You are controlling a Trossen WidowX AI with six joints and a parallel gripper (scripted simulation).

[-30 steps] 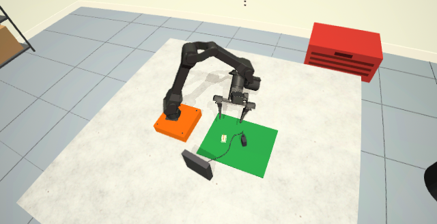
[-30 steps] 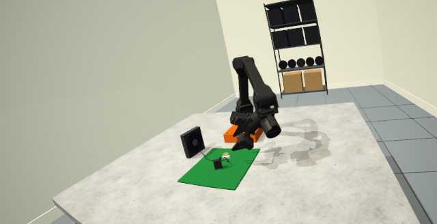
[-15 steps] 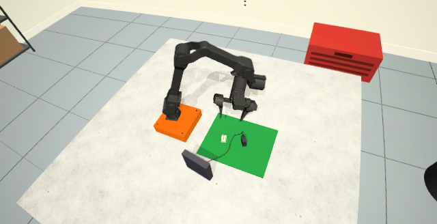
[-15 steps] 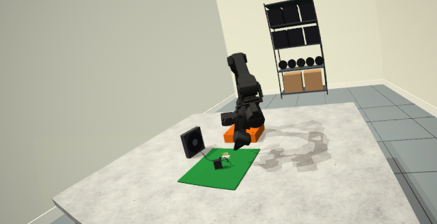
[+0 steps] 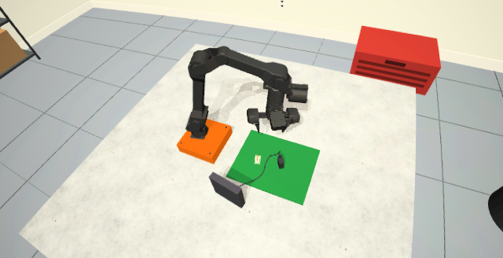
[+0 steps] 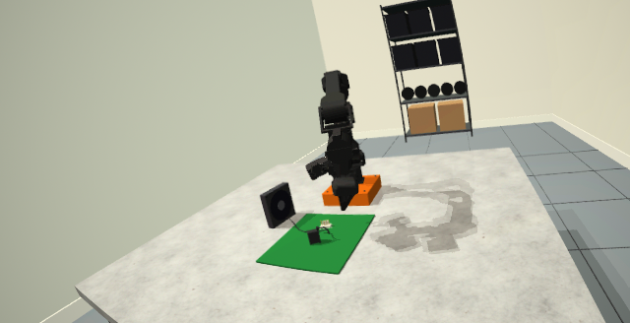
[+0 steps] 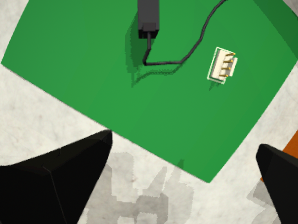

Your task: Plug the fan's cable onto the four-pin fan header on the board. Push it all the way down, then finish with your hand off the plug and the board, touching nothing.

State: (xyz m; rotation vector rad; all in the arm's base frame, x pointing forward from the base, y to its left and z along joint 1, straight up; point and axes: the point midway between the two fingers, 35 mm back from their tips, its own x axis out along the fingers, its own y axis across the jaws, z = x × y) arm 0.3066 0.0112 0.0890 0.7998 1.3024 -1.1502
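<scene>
The black plug is 50 mm ahead of my gripper tip, 80 mm to the right of it and 80 mm below it. Also, from my gripper tip: green board 20 mm ahead, 70 mm to the right, 120 mm below; black fan 110 mm behind, 230 mm to the right, 40 mm below; pale fan header 40 mm behind, 70 mm to the right, 100 mm below.
</scene>
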